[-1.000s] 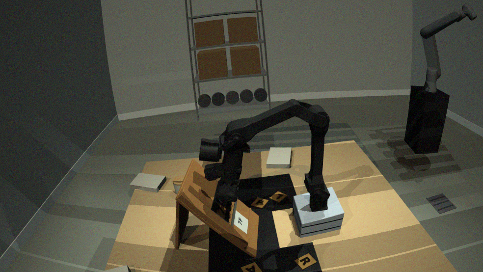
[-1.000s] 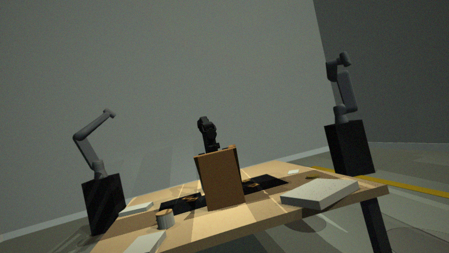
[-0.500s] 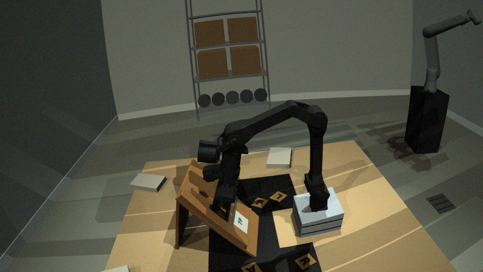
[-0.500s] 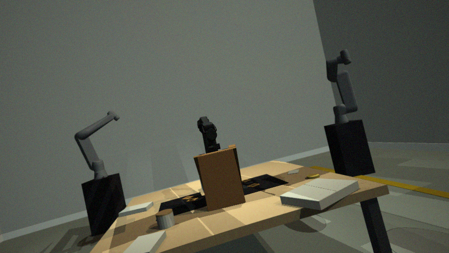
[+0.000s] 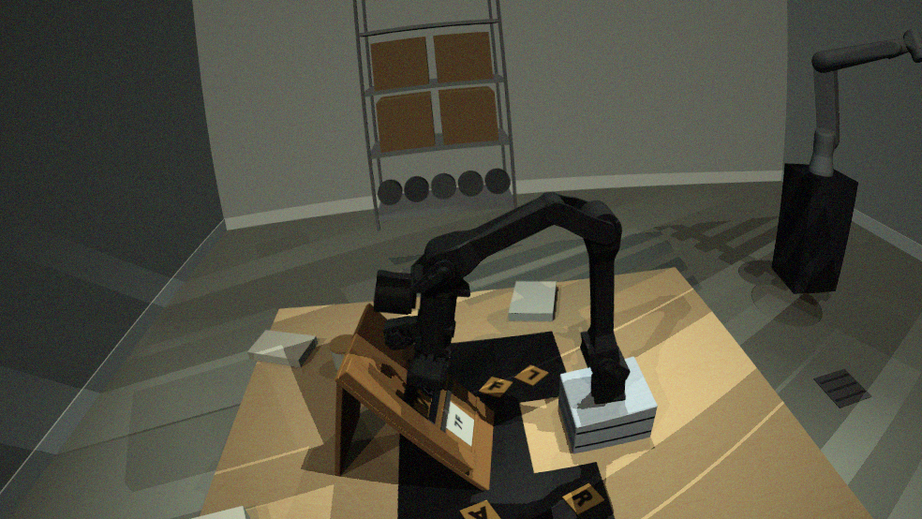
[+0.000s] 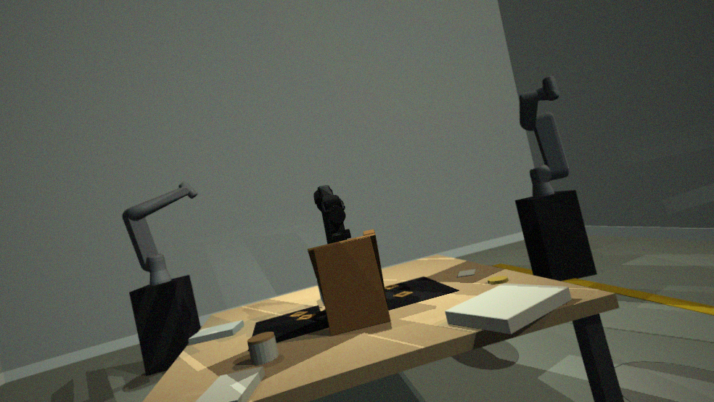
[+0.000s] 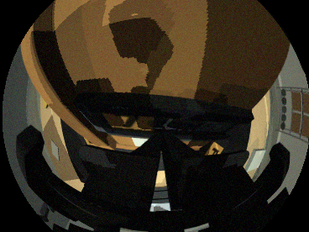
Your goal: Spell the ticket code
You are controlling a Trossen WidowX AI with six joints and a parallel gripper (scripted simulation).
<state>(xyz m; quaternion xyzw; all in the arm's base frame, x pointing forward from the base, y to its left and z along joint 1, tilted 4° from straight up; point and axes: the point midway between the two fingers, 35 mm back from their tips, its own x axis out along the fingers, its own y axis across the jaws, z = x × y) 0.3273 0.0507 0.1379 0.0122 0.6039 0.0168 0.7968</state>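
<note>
The white ticket is 5 cm behind my gripper tip and 9 cm below it. Also, from my gripper tip: card: 23 cm behind, 49 cm to the left, 17 cm below; then yellow disc: 2 cm ahead, 54 cm to the left, 16 cm below.
</note>
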